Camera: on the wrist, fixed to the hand. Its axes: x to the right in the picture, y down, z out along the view.
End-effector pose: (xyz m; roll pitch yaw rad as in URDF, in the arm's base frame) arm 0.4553 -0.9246 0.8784 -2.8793 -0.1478 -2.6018
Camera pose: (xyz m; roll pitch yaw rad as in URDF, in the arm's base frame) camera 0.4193 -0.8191 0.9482 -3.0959 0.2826 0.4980
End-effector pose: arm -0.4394 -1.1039 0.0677 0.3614 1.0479 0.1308
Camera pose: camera -0.5135 -0.9970 0.0481 -0.1688 -1.1750 -2.8723
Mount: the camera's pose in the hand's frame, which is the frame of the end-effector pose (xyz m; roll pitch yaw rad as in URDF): -0.0128 0.0865 -0.0983 0.3167 -0.1408 -3.1377
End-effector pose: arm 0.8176 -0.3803 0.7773 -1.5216 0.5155 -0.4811
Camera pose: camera 0.7244 -0.4376 0.7042 1.9190 -0.5206 2.4984
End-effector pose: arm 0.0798 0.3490 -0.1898 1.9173 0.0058 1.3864
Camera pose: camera 0.0156 0.3486 -0.0750 -1.5977 0.0456 -1.6240
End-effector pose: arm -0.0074 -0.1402 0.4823 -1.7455 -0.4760 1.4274
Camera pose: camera 0.1061 -0.1366 0.4159 1.9888 0.4916 -1.8724
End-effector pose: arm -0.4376 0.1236 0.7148 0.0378 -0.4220 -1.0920
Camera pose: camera -0.3450 0.1410 0.6229 0.2825 0.2814 2.0591
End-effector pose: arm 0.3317 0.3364 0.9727 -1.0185 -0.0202 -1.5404
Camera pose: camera 0.2931 0.3455 0.8473 1.3376 -0.0569 1.4833
